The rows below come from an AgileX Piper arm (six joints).
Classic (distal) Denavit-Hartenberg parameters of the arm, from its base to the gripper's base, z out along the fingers. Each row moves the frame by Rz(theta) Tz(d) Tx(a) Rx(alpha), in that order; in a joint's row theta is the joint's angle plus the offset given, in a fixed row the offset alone. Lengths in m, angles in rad.
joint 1: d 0.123; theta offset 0; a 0; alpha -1.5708
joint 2: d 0; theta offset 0.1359; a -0.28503; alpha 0
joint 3: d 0; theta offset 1.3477; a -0.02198; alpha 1.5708
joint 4: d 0.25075; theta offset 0; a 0; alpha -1.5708
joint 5: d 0; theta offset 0; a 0; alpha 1.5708
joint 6: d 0.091; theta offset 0; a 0; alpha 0
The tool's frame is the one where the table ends.
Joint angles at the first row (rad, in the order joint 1, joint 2, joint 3, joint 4, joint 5, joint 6):
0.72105, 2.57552, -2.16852, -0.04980, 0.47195, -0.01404
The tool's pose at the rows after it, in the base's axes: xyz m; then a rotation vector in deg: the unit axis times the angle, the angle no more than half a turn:
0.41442 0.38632 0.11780 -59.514 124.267 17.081
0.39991 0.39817 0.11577 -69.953 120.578 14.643
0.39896 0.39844 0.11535 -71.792 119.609 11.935
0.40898 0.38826 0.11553 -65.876 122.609 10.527
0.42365 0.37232 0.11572 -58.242 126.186 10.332
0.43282 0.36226 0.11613 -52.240 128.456 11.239
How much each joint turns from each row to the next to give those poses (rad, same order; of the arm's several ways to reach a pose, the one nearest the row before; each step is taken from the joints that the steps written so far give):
0.02767, 0.00004, -0.00005, 0.07093, 0.02136, -0.14515
0.03172, 0.00000, -0.00002, 0.01314, 0.03332, -0.13486
0.00597, -0.00005, 0.00007, -0.05458, 0.00682, 0.01291
-0.01934, 0.00002, -0.00002, -0.07311, 0.00002, 0.12480
-0.03520, -0.00001, 0.00003, -0.03939, -0.00004, 0.11246
-0.02330, -0.00002, 0.00005, -0.01164, -0.00569, 0.07733

